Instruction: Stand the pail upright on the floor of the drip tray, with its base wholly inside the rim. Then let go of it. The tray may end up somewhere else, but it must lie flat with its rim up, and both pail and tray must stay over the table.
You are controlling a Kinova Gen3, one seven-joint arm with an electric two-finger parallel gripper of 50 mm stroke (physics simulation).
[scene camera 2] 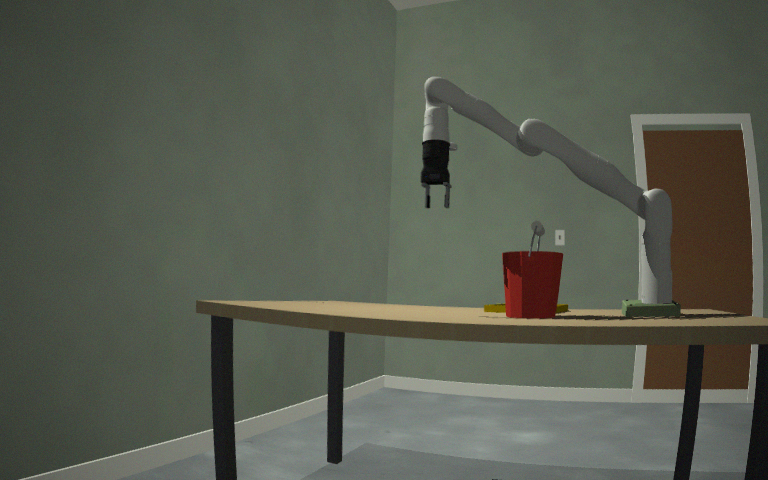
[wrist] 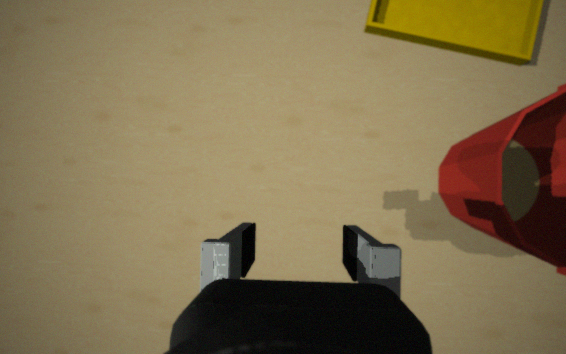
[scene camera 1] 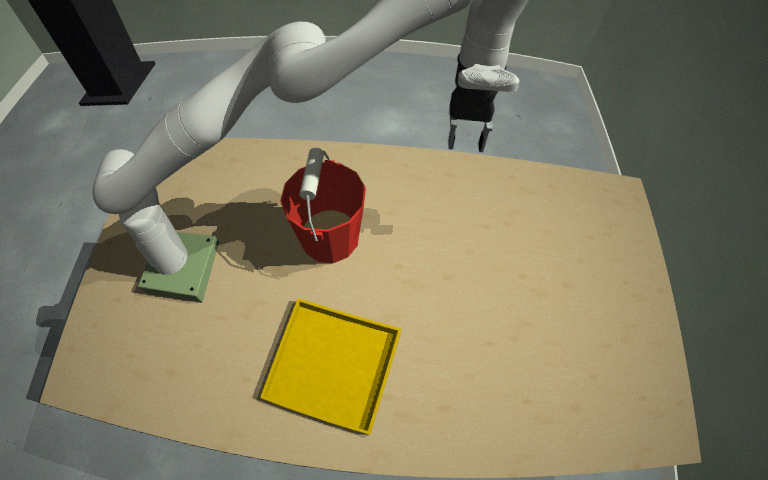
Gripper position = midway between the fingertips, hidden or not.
I see my gripper (scene camera 1: 465, 146), a red pail (scene camera 1: 336, 212) and a yellow drip tray (scene camera 1: 330, 365).
The red pail also shows in scene camera 2 (scene camera 2: 531, 284) and in the wrist view (wrist: 498, 181). My gripper is seen too in scene camera 2 (scene camera 2: 437, 207) and in the wrist view (wrist: 298, 242).
